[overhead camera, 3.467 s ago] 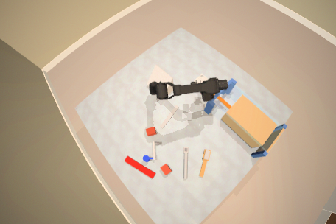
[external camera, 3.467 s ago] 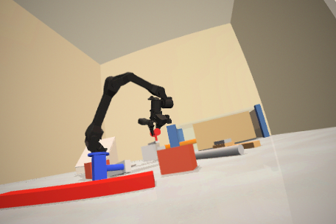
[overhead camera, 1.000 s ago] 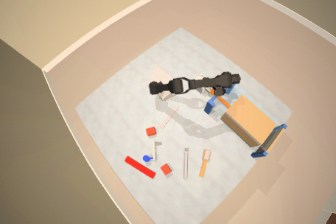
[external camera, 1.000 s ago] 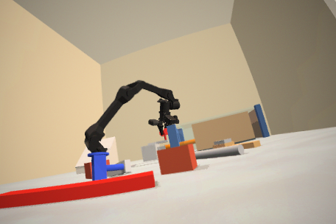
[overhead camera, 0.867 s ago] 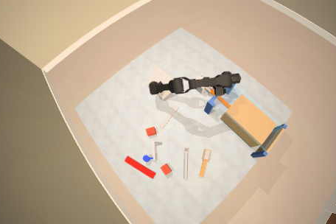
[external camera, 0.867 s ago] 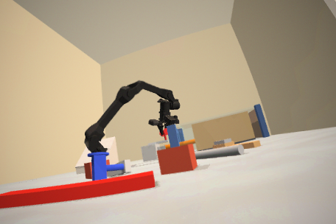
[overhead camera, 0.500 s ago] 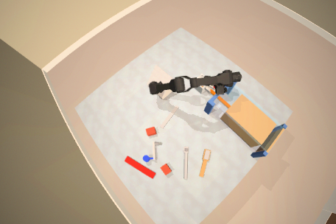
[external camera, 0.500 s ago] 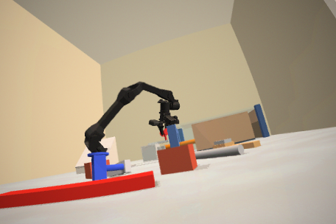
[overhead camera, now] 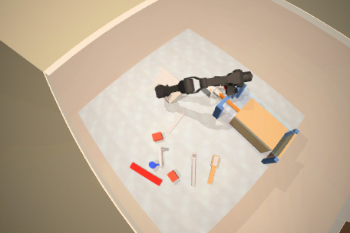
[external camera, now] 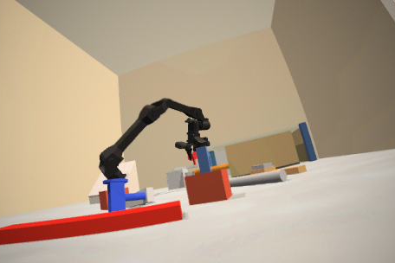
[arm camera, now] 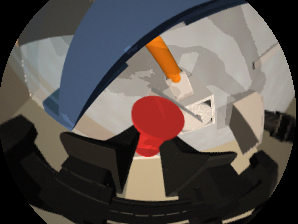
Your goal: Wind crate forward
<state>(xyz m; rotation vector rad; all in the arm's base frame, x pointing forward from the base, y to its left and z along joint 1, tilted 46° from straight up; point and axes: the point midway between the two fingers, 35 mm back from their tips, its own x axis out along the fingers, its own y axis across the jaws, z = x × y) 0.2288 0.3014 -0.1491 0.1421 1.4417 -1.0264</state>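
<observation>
Right now my gripper tip is 80 mm short of the blue frame post, 40 mm to the left of it and 30 mm above it. Round my gripper tip: grey winch (90 mm behind, 70 mm to the right, 100 mm below); winch handle (20 mm behind, 30 mm to the right, 30 mm below); red knob (10 mm ahead, 10 mm to the right).
</observation>
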